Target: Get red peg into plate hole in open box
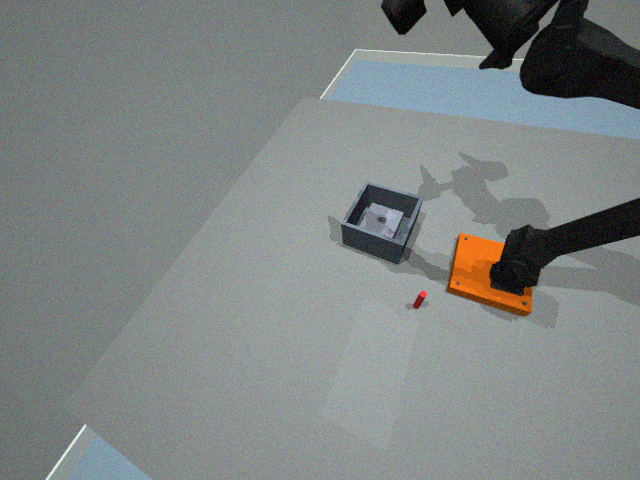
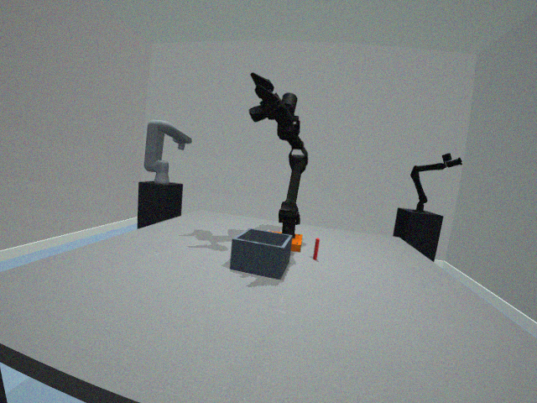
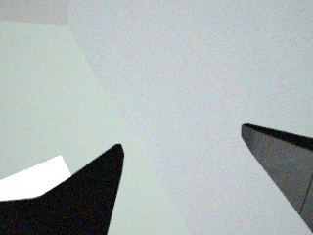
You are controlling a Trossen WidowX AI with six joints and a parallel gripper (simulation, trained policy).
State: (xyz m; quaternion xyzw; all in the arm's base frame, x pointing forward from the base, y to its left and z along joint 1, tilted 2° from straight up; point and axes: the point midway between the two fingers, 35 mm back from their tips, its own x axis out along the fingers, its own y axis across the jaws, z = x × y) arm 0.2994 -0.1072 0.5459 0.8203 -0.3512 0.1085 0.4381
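My gripper tip is 54 cm above the red peg, 26 cm to the right of it and 16 cm past it. Also, from my gripper tip: dark box 56 cm below, 8 cm to the left, 2 cm behind.
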